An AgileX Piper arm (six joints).
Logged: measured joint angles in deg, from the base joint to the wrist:
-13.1, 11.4, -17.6, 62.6, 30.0, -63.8
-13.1, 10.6, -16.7, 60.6, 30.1, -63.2
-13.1, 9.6, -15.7, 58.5, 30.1, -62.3
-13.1, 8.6, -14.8, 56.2, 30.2, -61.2
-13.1, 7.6, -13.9, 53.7, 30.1, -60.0
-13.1, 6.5, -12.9, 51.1, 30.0, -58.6
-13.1, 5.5, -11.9, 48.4, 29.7, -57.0
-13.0, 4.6, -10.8, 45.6, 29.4, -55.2
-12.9, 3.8, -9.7, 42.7, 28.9, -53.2
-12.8, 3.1, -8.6, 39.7, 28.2, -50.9
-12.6, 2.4, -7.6, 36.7, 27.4, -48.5
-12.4, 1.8, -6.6, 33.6, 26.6, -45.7
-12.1, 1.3, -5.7, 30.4, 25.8, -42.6
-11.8, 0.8, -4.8, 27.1, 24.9, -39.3
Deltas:
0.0, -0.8, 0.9, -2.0, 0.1, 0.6
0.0, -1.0, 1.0, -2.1, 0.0, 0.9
0.0, -1.0, 0.9, -2.3, 0.1, 1.1
0.0, -1.0, 0.9, -2.5, -0.1, 1.2
0.0, -1.1, 1.0, -2.6, -0.1, 1.4
0.0, -1.0, 1.0, -2.7, -0.3, 1.6
0.1, -0.9, 1.1, -2.8, -0.3, 1.8
0.1, -0.8, 1.1, -2.9, -0.5, 2.0
0.1, -0.7, 1.1, -3.0, -0.7, 2.3
0.2, -0.7, 1.0, -3.0, -0.8, 2.4
0.2, -0.6, 1.0, -3.1, -0.8, 2.8
0.3, -0.5, 0.9, -3.2, -0.8, 3.1
0.3, -0.5, 0.9, -3.3, -0.9, 3.3

